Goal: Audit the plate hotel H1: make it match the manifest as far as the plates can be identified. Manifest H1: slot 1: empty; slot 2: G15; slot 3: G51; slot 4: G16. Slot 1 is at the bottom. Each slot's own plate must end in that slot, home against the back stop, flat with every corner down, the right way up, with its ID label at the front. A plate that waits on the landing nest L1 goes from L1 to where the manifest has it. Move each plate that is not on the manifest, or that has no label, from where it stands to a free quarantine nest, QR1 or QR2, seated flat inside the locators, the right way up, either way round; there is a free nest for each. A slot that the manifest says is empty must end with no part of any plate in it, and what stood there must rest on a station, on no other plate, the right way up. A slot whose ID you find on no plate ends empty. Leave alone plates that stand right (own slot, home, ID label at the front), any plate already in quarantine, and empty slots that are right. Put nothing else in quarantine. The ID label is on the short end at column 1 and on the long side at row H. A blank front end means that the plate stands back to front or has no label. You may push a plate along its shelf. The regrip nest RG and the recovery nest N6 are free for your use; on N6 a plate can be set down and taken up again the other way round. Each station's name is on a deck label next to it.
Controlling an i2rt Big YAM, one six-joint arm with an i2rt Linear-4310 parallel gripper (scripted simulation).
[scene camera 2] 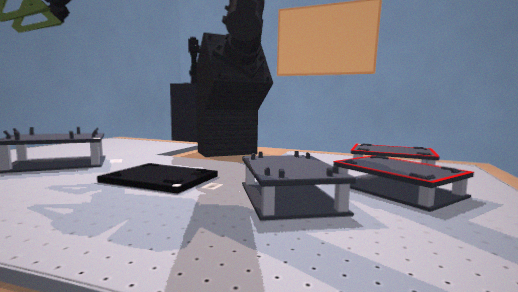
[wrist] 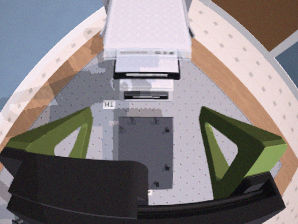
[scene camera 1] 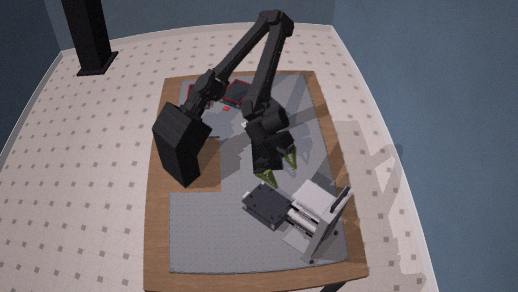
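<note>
You've got the gripper (wrist: 145,112) showing there, and then there's a white plate (scene camera 1: 310,195) as well.
</note>
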